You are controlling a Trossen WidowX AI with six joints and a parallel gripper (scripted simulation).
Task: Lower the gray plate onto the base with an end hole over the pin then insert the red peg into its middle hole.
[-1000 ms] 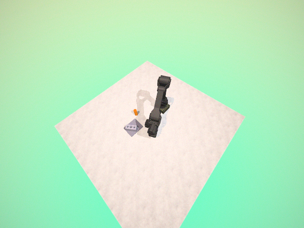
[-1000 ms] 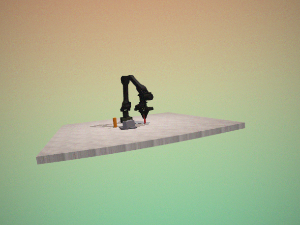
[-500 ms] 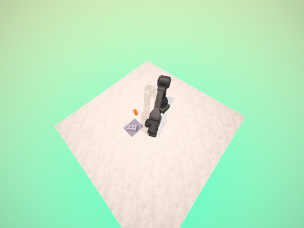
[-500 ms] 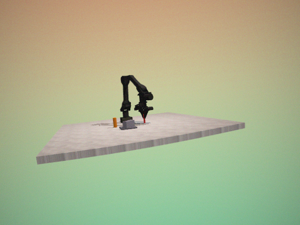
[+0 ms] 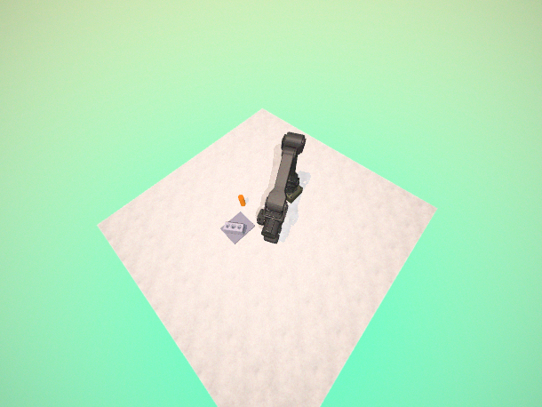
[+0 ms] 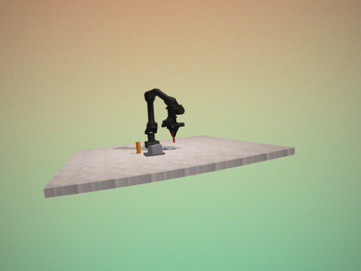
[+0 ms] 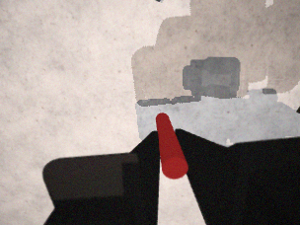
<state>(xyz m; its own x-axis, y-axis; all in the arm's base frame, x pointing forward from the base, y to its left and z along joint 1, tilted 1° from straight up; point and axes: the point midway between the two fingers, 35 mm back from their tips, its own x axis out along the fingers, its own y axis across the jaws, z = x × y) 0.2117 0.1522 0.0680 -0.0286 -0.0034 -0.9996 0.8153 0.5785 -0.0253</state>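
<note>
Now: the gray plate 160 mm ahead of my gripper tip, 150 mm to the right of it and 40 mm below it. Also, from my gripper tip: dark square base 140 mm ahead, 140 mm to the right, 80 mm below; then red peg right at my gripper tip; then orange cylinder 40 mm ahead, 260 mm to the right, 40 mm below.
</note>
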